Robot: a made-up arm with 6 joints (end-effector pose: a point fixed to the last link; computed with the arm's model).
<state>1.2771 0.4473 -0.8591 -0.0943 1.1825 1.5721</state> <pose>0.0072 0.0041 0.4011 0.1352 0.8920 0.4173 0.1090</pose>
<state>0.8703 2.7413 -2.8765 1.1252 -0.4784 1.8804</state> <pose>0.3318 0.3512 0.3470 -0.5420 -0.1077 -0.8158 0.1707</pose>
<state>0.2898 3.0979 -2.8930 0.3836 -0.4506 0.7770</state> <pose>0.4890 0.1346 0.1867 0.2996 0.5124 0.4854 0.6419</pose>
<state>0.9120 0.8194 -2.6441 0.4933 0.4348 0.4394</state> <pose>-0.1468 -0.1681 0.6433 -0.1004 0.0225 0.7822 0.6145</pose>
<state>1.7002 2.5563 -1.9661 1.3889 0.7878 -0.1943</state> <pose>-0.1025 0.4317 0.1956 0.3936 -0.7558 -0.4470 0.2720</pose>
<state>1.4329 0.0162 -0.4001 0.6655 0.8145 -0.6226</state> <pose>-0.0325 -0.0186 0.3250 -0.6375 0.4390 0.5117 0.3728</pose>
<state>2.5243 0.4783 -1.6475 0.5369 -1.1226 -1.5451</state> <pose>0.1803 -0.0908 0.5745 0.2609 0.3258 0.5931 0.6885</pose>
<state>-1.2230 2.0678 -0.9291 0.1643 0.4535 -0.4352</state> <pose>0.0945 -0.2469 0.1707 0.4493 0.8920 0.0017 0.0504</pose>
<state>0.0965 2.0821 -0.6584 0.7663 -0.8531 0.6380</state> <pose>0.2596 -0.0094 0.1752 0.5554 0.6696 0.0660 0.4887</pose>
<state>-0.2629 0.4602 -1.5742 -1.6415 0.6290 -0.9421</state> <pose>-0.1407 -0.0022 0.5757 -0.0195 0.3393 -0.9369 0.0819</pose>
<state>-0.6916 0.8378 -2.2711 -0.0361 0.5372 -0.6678</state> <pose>-0.0865 0.0700 0.6539 0.0078 0.2894 -0.6152 0.7333</pose>
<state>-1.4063 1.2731 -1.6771 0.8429 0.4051 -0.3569</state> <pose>0.0496 -0.1801 0.5634 0.4262 0.4661 -0.2734 0.7255</pose>
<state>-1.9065 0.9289 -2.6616 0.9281 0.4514 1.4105</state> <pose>0.0823 0.1660 0.6618 0.1034 0.1451 0.1891 0.9657</pose>
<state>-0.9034 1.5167 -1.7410 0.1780 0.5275 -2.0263</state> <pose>0.1690 -0.2050 0.5078 -0.3863 0.6739 -0.6120 0.1485</pose>
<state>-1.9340 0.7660 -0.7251 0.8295 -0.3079 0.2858</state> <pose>-0.0499 -0.0900 0.4346 0.6106 -0.0537 -0.3846 0.6902</pose>
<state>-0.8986 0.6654 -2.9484 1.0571 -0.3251 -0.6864</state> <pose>-0.2497 0.2844 0.5359 -0.1666 -0.4452 -0.1761 0.8620</pose>
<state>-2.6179 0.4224 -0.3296 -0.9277 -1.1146 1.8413</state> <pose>0.0122 -0.0475 0.3798 0.4288 0.2195 -0.4221 0.7679</pose>
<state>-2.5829 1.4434 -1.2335 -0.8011 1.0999 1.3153</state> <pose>-0.2115 -0.0825 0.3948 -0.8849 0.2290 0.3949 0.0923</pose>
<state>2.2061 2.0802 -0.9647 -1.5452 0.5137 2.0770</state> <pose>-0.1489 0.2565 0.1875 -0.6478 0.6756 0.1987 0.2904</pose>
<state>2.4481 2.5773 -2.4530 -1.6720 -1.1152 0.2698</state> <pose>-0.3853 0.2438 0.3028 -0.4811 -0.5675 0.6033 0.2874</pose>
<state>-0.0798 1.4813 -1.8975 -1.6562 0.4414 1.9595</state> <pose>0.2228 -0.0460 0.5860 0.2758 0.4358 -0.0155 0.8566</pose>
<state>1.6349 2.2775 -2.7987 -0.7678 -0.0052 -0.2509</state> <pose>-0.0253 0.3903 0.5262 -0.4479 0.1099 0.2699 0.8453</pose>
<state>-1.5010 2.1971 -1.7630 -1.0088 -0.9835 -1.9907</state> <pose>0.0746 -0.4024 0.3415 0.5610 -0.2662 0.7596 0.1932</pose>
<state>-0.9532 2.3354 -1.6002 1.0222 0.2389 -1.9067</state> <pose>0.2472 -0.3251 0.2018 -0.0138 0.9177 -0.2519 0.3068</pose>
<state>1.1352 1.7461 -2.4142 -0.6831 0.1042 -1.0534</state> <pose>0.1130 0.2326 0.6217 -0.4251 0.0882 -0.2792 0.8565</pose>
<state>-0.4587 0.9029 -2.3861 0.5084 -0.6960 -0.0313</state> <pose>-0.1710 0.0616 0.6578 0.0139 -0.3406 0.0086 0.9401</pose>
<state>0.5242 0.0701 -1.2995 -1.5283 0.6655 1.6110</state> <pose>-0.1504 -0.1339 0.4907 0.2866 0.2012 0.2401 0.9054</pose>
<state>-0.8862 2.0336 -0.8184 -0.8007 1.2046 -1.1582</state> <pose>0.0995 -0.1917 0.1934 0.3783 -0.8111 -0.1430 0.4225</pose>
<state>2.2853 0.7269 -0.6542 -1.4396 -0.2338 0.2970</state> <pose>-0.0750 0.0634 0.4088 -0.6675 -0.1794 0.4566 0.5601</pose>
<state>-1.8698 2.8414 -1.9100 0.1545 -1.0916 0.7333</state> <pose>-0.1419 -0.4299 0.1178 0.6107 0.0898 -0.4351 0.6554</pose>
